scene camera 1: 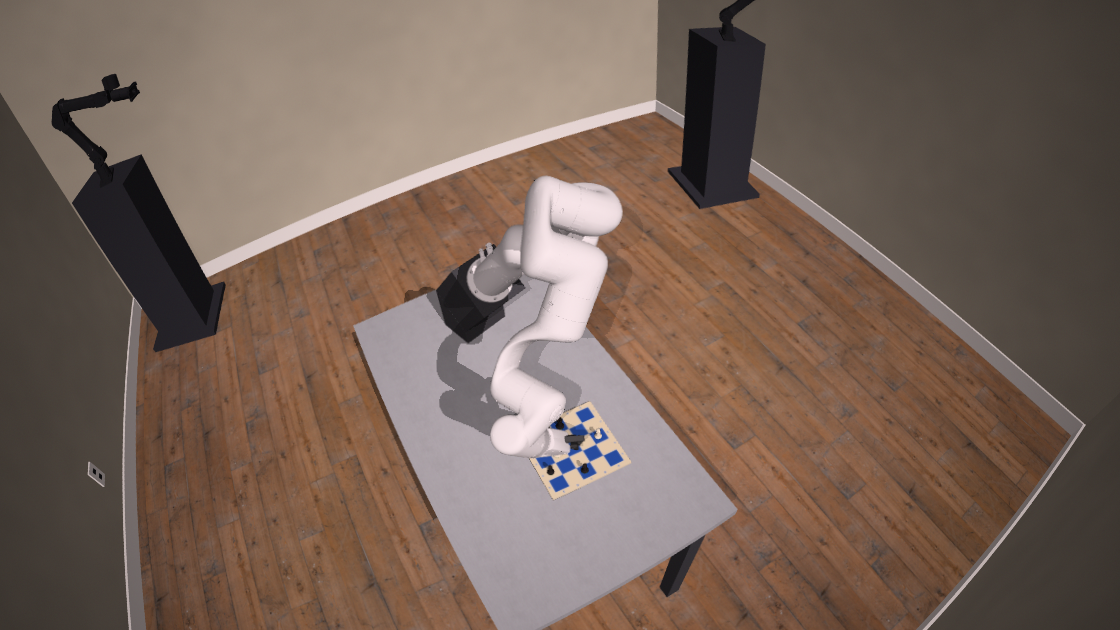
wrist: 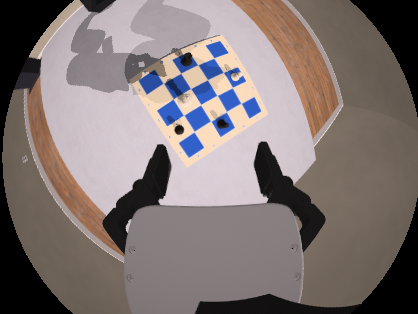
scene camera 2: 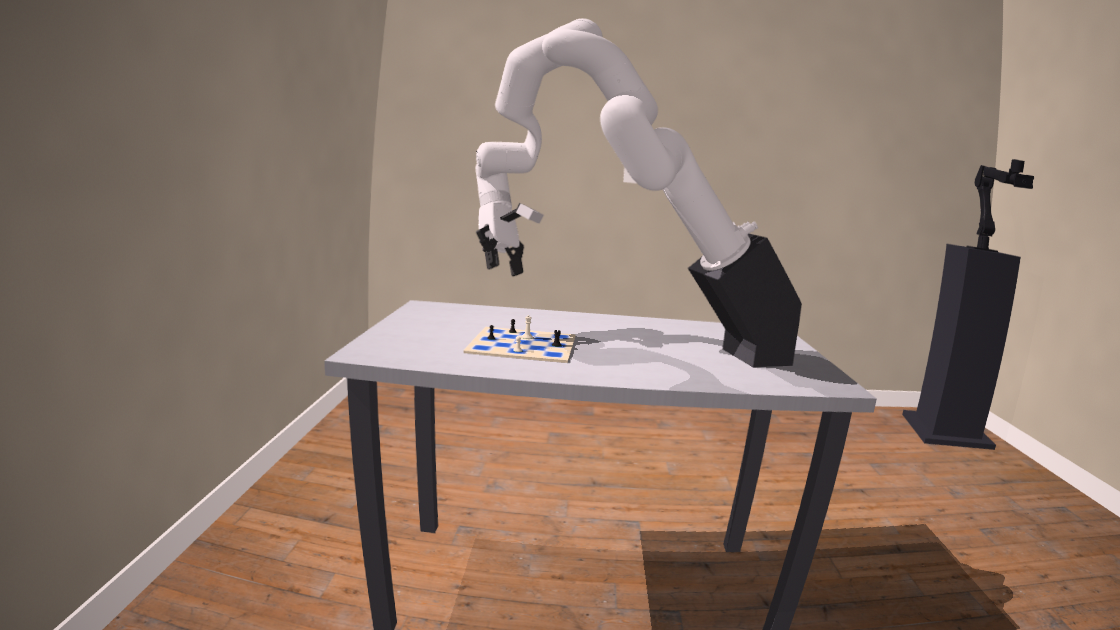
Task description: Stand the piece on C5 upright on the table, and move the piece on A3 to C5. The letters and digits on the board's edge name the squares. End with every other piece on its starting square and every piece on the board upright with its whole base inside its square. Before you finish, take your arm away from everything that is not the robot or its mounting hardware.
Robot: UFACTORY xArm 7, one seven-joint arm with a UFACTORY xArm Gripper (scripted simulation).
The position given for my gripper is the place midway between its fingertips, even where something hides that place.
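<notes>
What I can see here is my gripper (scene camera 2: 505, 271), and it's the same gripper (scene camera 1: 557, 445) again from elsewhere, plus you get the gripper (wrist: 212, 153) too.
</notes>
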